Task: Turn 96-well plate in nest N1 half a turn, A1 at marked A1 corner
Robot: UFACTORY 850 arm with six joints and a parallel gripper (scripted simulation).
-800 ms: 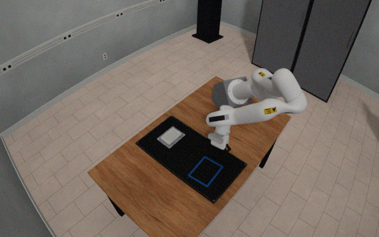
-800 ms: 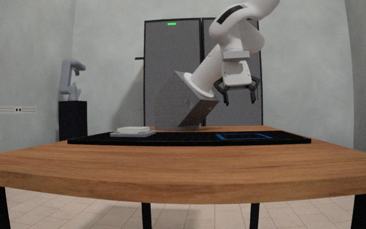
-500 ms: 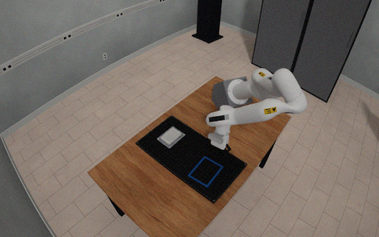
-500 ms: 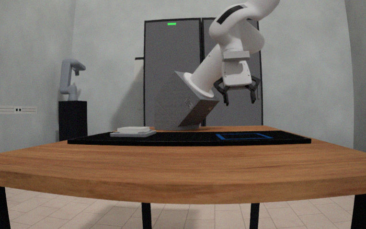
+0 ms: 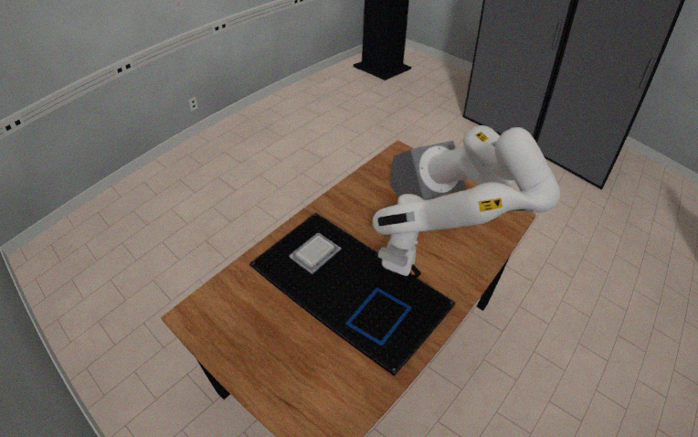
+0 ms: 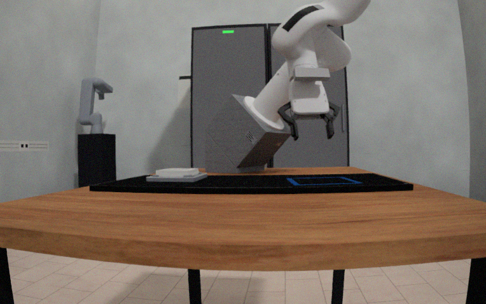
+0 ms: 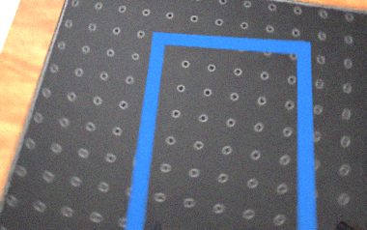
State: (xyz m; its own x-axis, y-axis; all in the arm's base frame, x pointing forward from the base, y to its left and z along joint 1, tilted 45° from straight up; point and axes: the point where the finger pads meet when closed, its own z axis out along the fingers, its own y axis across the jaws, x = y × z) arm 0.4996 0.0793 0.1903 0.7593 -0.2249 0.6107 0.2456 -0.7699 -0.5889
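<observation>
Now: hand 4 cm short of the white 96-well plate, 34 cm to the left of it and 9 cm above it. From my hand the other things lie so: grey plate nest (4 cm ahead, 34 cm to the right, 10 cm below).
</observation>
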